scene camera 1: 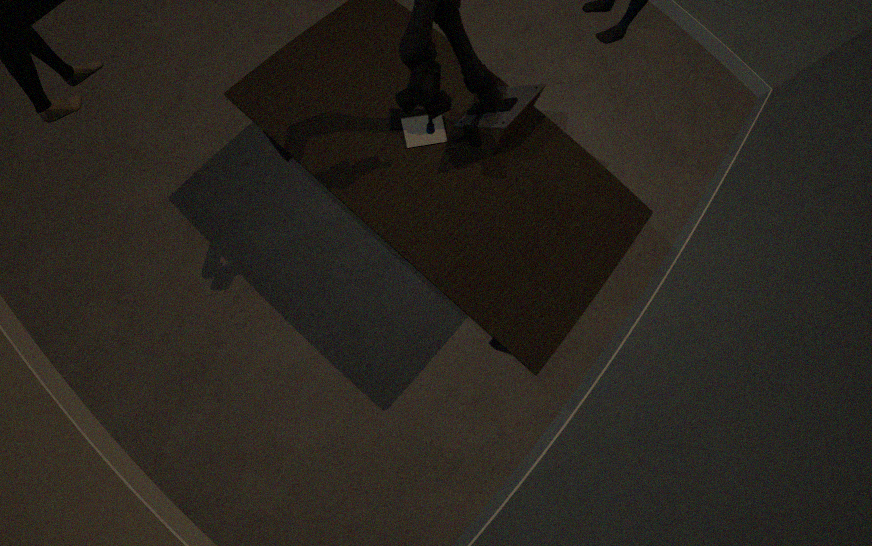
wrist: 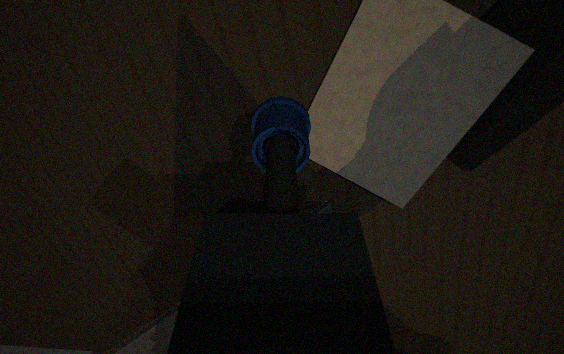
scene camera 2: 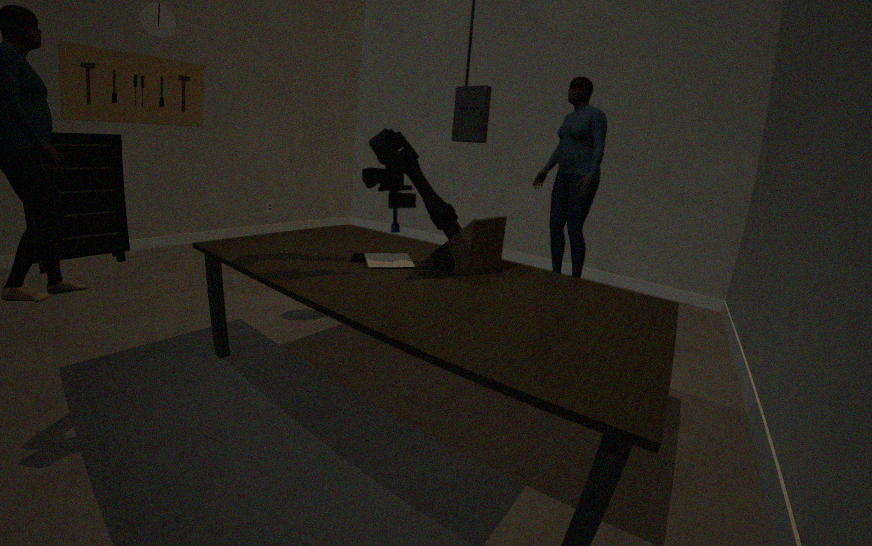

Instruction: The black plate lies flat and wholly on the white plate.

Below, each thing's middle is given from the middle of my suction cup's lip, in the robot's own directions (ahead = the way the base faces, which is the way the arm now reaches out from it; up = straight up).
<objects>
Now: suction cup 14 cm to the left of the black plate [wrist: 524, 100], 13 cm above it and 6 cm past it.
</objects>
